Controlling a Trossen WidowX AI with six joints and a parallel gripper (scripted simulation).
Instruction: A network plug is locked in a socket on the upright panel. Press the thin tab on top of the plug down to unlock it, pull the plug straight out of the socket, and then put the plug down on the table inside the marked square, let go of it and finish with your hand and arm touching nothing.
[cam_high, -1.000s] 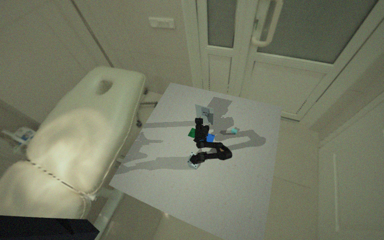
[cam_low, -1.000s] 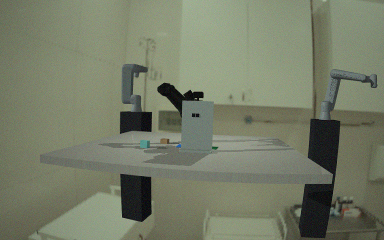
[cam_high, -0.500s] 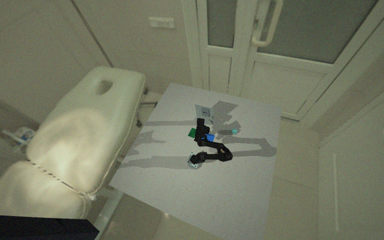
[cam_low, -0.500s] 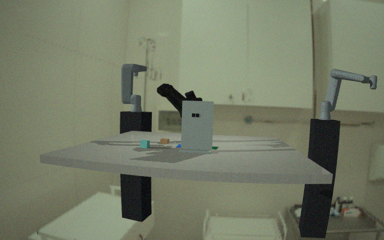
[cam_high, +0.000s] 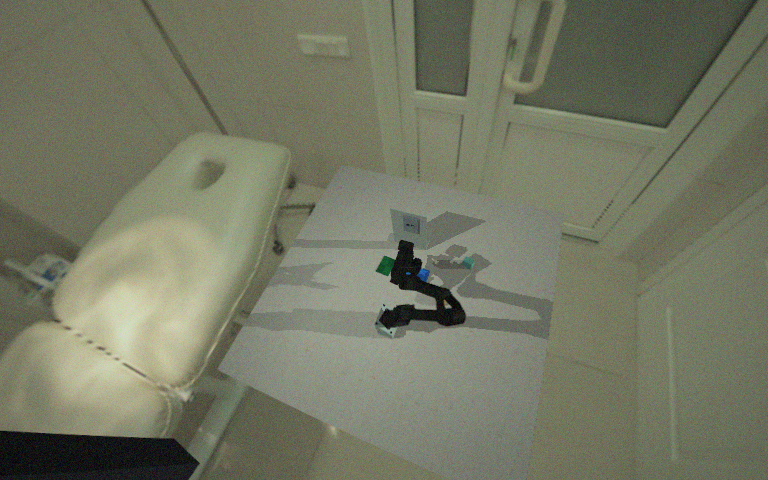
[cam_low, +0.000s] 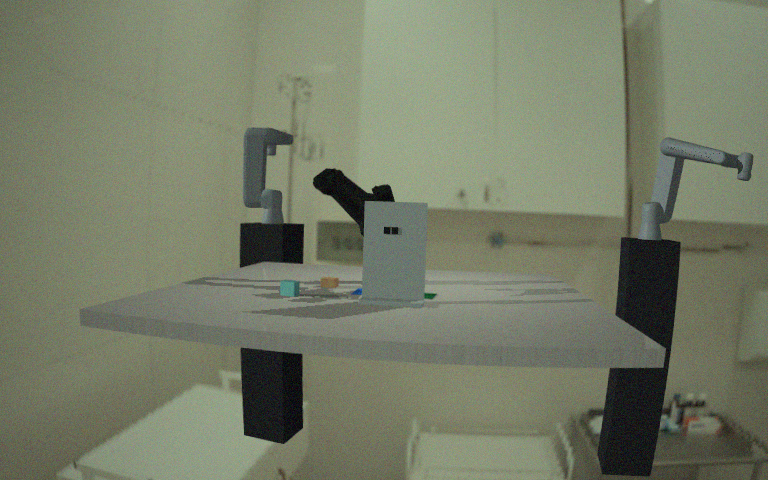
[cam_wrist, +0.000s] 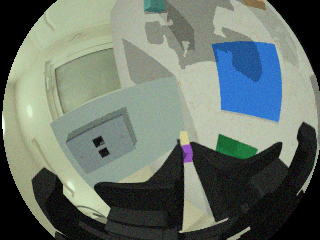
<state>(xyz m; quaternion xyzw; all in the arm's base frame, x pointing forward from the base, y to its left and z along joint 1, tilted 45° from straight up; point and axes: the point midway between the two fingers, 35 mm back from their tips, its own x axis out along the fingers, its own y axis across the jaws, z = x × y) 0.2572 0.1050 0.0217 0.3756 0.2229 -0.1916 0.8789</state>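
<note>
The blue square is 4 cm behind my gripper tip, 6 cm to the right of it and 12 cm below it. Round my gripper tip: network plug (right at my gripper tip); then grey panel (13 cm ahead, 4 cm to the left).
</note>
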